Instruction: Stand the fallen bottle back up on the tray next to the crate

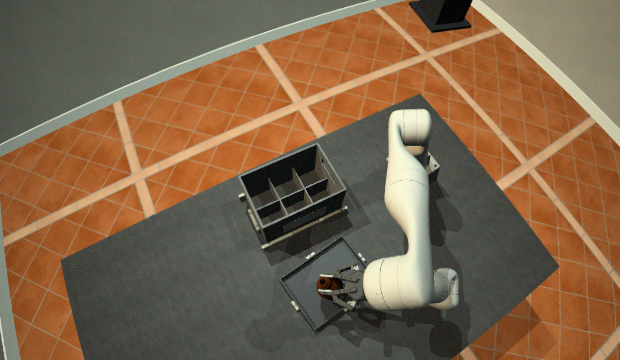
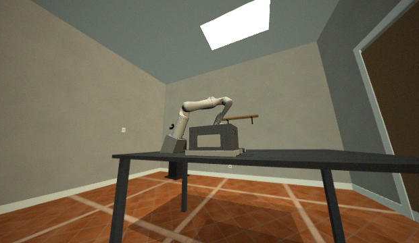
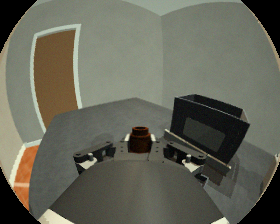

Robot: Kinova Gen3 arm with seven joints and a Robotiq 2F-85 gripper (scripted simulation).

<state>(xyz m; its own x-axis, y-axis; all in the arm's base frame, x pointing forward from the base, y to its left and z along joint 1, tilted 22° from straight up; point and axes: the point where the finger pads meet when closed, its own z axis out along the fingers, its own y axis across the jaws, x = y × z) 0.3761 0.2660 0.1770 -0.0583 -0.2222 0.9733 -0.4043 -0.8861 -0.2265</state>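
Now: hand 5 cm above the brown bottle, 1 cm to the right of it and 1 cm past it. The rest, counted from my hand: dark crate (31 cm to the right, 6 cm below); dark tray (13 cm below, 3 cm behind, 2 cm to the right).
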